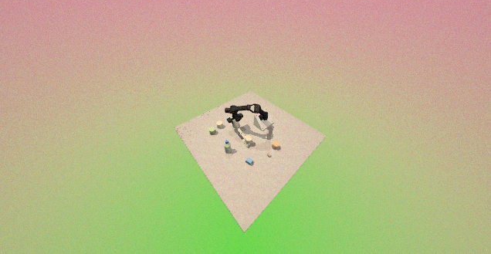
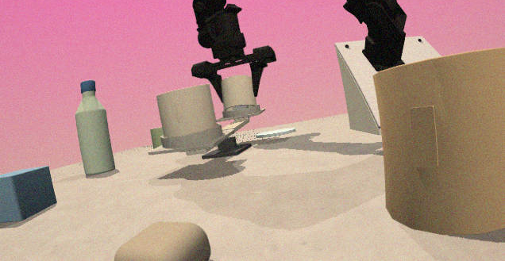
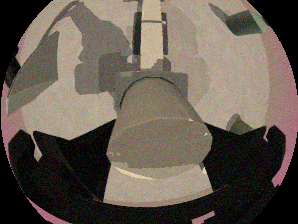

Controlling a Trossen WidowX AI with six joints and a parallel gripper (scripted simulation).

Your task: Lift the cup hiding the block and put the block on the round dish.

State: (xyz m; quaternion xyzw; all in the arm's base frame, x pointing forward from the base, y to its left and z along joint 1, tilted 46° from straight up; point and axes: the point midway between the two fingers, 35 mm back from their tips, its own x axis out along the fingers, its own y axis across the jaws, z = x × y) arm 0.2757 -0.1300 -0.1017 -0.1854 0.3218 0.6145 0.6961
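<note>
The grey block is 2 cm below my gripper tip and 1 cm to the left of it. From my gripper tip the other things lie so: round pale-blue dish: 9 cm to the right, 9 cm below, 7 cm behind; then pale-green bottle: 27 cm ahead, 18 cm to the left, 2 cm above; then balance: 13 cm to the left, 5 cm below, 3 cm ahead.
</note>
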